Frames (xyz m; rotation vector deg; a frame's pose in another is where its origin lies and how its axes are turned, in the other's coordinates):
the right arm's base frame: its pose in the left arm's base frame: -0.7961 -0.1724 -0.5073 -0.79 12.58 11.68
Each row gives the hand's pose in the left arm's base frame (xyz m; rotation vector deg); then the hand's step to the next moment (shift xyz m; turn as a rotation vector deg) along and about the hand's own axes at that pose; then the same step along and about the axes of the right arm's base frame.
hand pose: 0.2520 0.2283 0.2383 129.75 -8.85 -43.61
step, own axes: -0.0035 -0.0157 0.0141 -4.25 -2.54 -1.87
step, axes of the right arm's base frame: -0.0075 0.0063 -0.0190 -2.00 4.82 0.89
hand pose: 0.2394 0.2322 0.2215 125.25 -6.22 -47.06
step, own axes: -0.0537 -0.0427 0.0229 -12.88 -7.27 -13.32
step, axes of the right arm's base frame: -0.0514 0.0443 -0.0251 -1.64 18.25 7.77
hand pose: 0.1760 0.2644 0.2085 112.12 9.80 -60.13
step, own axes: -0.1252 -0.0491 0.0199 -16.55 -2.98 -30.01
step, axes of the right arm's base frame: -0.1123 0.0704 0.0304 7.88 27.10 19.67
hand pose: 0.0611 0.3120 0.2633 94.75 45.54 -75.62
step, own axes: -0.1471 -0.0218 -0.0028 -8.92 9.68 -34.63
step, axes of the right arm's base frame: -0.0775 0.0279 0.1238 22.64 22.53 18.76
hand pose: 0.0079 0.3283 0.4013 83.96 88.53 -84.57
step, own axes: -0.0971 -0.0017 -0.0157 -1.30 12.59 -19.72
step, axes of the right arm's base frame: 0.0033 -0.0214 0.0960 19.43 11.53 6.22
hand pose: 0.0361 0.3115 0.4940 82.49 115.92 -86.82
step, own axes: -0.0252 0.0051 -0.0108 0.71 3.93 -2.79
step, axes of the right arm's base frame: 0.0142 -0.0090 0.0222 4.47 1.81 -0.67
